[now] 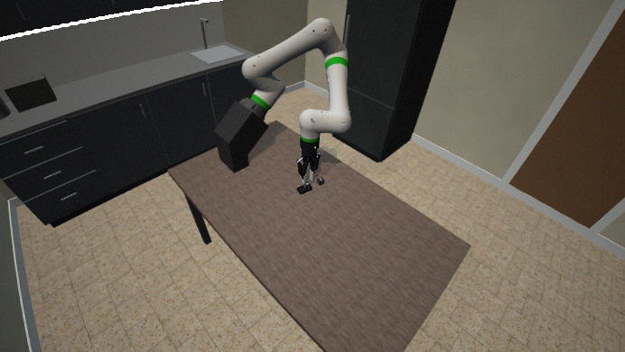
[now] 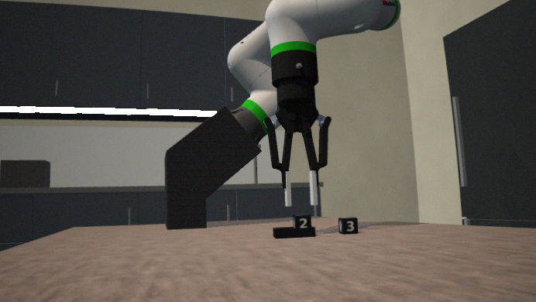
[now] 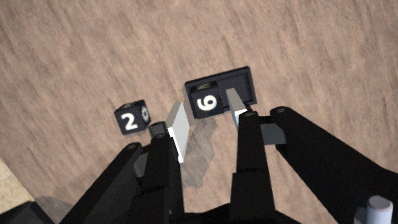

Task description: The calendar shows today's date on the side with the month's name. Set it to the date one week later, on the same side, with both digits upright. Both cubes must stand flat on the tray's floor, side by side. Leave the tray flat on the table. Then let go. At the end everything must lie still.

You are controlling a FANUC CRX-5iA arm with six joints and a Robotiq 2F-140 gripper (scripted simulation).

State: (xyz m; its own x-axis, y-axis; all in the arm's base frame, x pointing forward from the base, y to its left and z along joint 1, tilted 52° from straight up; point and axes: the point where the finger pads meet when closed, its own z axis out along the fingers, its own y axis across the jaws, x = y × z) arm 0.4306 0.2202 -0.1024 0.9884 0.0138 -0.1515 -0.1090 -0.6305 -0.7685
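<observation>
My gripper is now 20 mm to the left of the black tray and 80 mm above it. Also, from my hand: cube (10 mm ahead, 90 mm to the left, 70 mm below).
</observation>
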